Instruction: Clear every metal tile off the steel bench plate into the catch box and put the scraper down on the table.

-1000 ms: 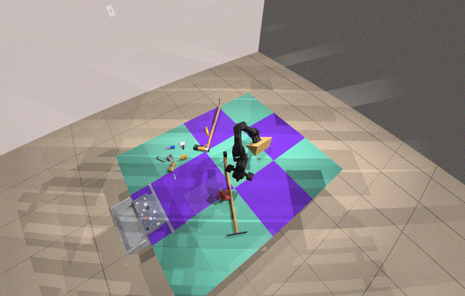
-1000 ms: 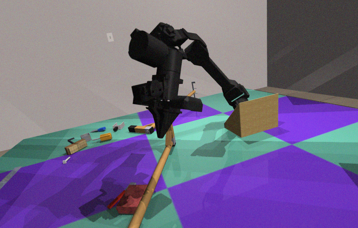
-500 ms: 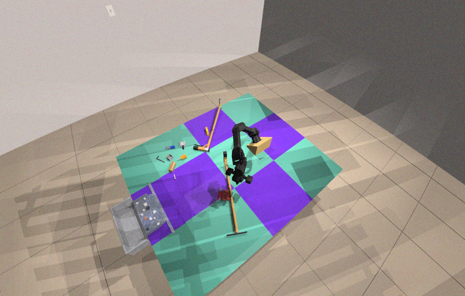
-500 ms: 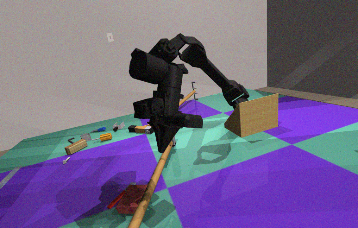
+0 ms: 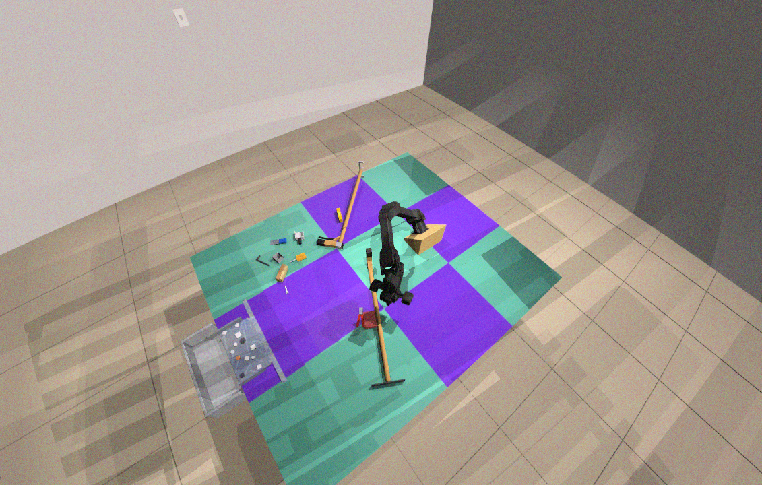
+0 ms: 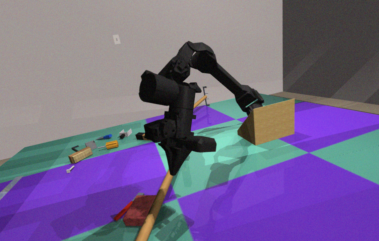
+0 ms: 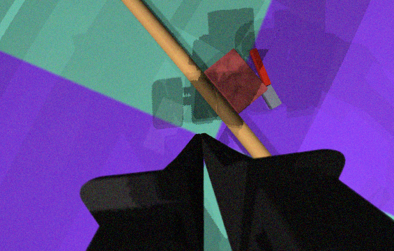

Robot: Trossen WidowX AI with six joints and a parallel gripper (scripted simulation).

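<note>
My gripper tip is now 50 mm short of the long scraper, 20 mm above it and 10 mm to the left of it. Also, from my gripper tip: red block: 90 mm ahead, 80 mm below, 20 mm to the right; wooden block: 490 mm to the right, 290 mm ahead, 70 mm below; orange screwdriver: 520 mm to the right, 180 mm ahead, 70 mm below.
</note>
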